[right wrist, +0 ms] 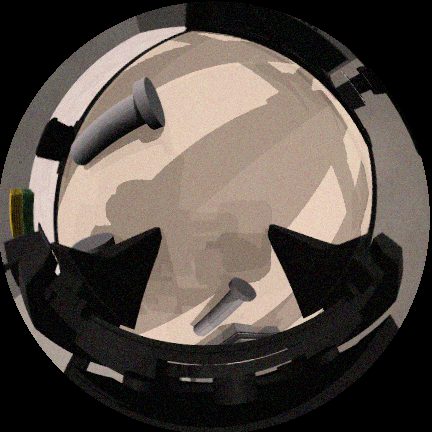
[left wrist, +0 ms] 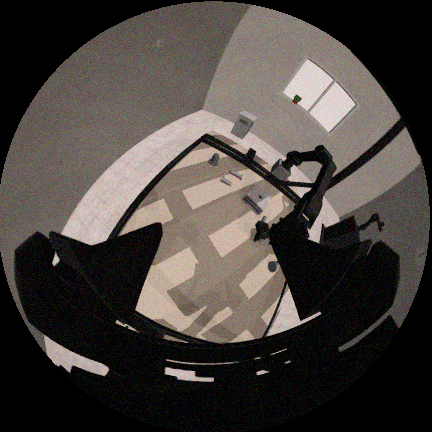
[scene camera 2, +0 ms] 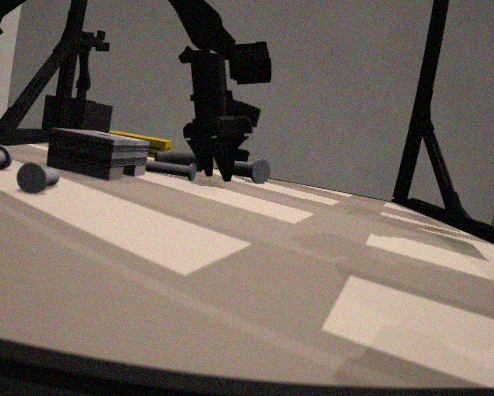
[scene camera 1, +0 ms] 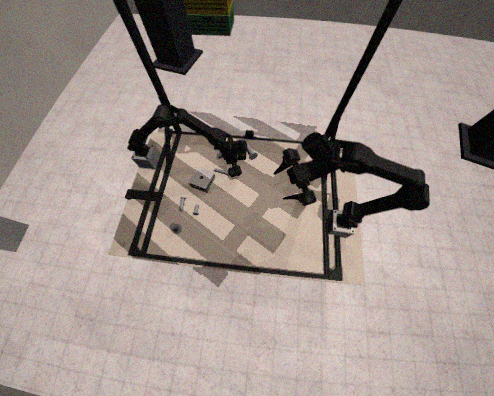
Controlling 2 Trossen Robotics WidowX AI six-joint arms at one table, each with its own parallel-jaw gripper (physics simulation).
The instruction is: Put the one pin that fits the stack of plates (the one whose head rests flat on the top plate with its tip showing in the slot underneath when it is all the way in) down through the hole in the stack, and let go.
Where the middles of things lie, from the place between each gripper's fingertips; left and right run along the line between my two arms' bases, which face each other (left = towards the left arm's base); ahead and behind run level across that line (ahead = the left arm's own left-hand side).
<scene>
Now: left hand 40 cm to the left of the grey stack of plates (scene camera 2: pixel 105 156), 32 cm above it and 6 cm past it.
Now: right hand 140 mm to the left of the grey stack of plates, 140 mm short of it and 20 mm below it.
</scene>
